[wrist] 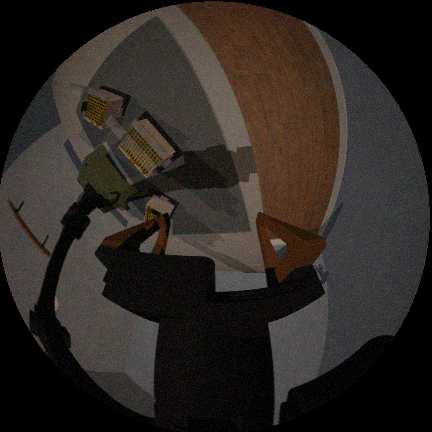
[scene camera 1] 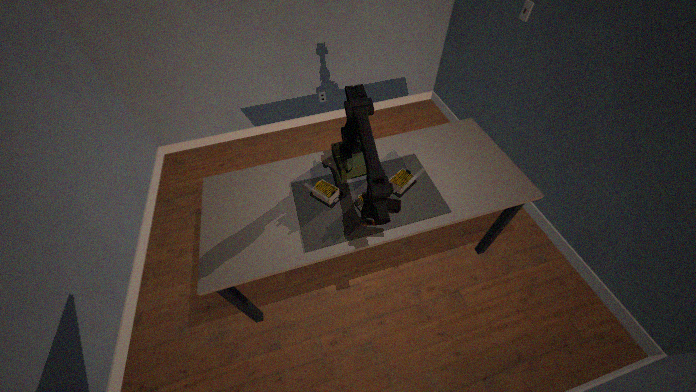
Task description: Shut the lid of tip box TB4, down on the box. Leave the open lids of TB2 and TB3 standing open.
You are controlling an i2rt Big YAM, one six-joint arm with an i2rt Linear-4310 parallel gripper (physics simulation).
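Frame: origin at the arm's base, x right, y ahead, z up, level; centimetres.
Seen in the pictures: gripper, fingertip midpoint: point(wrist: 212, 216) point(scene camera 1: 365, 214); arm's base at its link origin: point(wrist: 94, 194) point(scene camera 1: 351, 149).
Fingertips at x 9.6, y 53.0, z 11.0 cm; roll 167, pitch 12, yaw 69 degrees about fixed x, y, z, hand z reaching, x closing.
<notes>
Pixels of each thing's top centre, then the offset from my fingertips to it. "*": a spot on its surface instead. Level surfaces: height alone.
- left box at its top centre: point(wrist: 150, 218) point(scene camera 1: 326, 186) dz -13.1, dx +10.8, dy -31.5 cm
- right box at its top centre: point(wrist: 89, 111) point(scene camera 1: 402, 176) dz -12.3, dx -30.1, dy -24.9 cm
- middle box at a spot on its surface: point(wrist: 148, 145) * dz -8.5, dx -9.4, dy -9.6 cm
- grey mat at its surface level: dz -19.7 cm
- pale table at its surface level: dz -20.0 cm
Three tip boxes with yellow racks are on the grey mat; their labels cannot be read, so I cannot tell which is TB4. The left box point(scene camera 1: 325, 191) point(wrist: 160, 206) and right box point(scene camera 1: 403, 181) point(wrist: 102, 107) each have a clear lid standing open, seen in the scene view. The middle box point(wrist: 148, 145) is mostly behind the arm in the scene view. A faint clear panel shows beside it in the wrist view; its lid angle is unclear. My gripper point(scene camera 1: 369, 221) point(wrist: 212, 216) is open and empty, on the table's front-edge side of the middle box, above the mat.
The grey mat point(scene camera 1: 430, 200) point(wrist: 170, 65) lies on the pale table point(scene camera 1: 240, 200). The green arm base point(scene camera 1: 356, 166) point(wrist: 102, 175) stands at the mat's back edge. The dark arm point(scene camera 1: 367, 145) reaches forward over the mat. Walls stand behind and to the right of the table.
</notes>
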